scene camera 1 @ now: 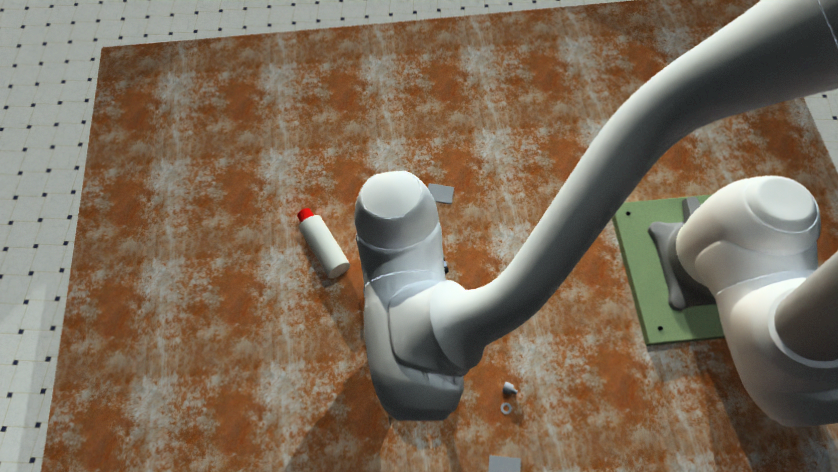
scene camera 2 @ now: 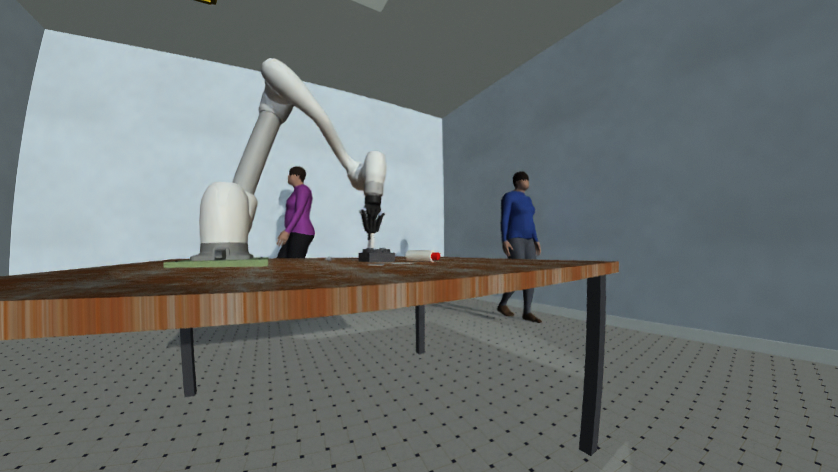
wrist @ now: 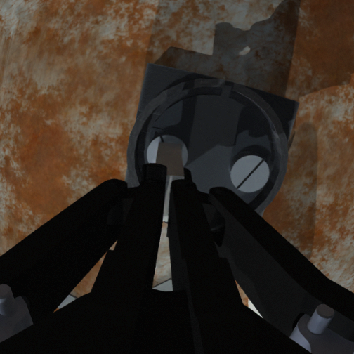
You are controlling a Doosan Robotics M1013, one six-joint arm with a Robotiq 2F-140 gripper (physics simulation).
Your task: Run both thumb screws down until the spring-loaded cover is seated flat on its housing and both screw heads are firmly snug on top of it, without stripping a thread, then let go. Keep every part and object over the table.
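Frame: origin at the arm's base, x ahead, y left, z up, level; centimetres.
Seen in the pictures: gripper, fingertip midpoint: [scene camera 2: 370, 247]; arm's base, origin of the base link: [scene camera 1: 703, 262] [scene camera 2: 224, 259].
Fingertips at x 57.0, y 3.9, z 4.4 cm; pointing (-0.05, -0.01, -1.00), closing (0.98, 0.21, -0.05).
Note:
Offsets run from my fingertips to a thing's top centre.
The dark square housing @(dz -0.6, dx +3.0, dy +0.7 cm) [scene camera 2: 376, 256] [wrist: 154, 76] stands on the table with the round dark cover [wrist: 215, 122] inside its circular rim. Two light grey slotted screw heads show on the cover in the wrist view: the left screw [wrist: 152, 152] is partly hidden by the fingertips, and the right screw [wrist: 249, 173] has a diagonal slot and stands free. My gripper [scene camera 2: 371, 239] [wrist: 167, 160] is shut and empty, its pale fingertips together over the left screw head. Whether they touch it, and whether the cover sits flat, I cannot tell. The arm hides the housing in scene camera 1.
A white bottle with a red cap @(dz -1.2, dx +17.5, dy -16.3 cm) [scene camera 1: 324, 245] [scene camera 2: 419, 255] lies near the housing. Grey plates @(dz -5.9, dx -7.6, dy -25.6 cm) [scene camera 1: 442, 193] @(dz -5.9, dx -12.5, dy +29.2 cm) [scene camera 1: 504, 463], a small grey cone-like part @(dz -4.2, dx -15.6, dy +16.2 cm) [scene camera 1: 509, 388] and a ring @(dz -6.0, dx -14.4, dy +19.3 cm) [scene camera 1: 501, 409] lie on the table. The arm's base stands on a green board [scene camera 1: 636, 263]. Two people stand beyond the table.

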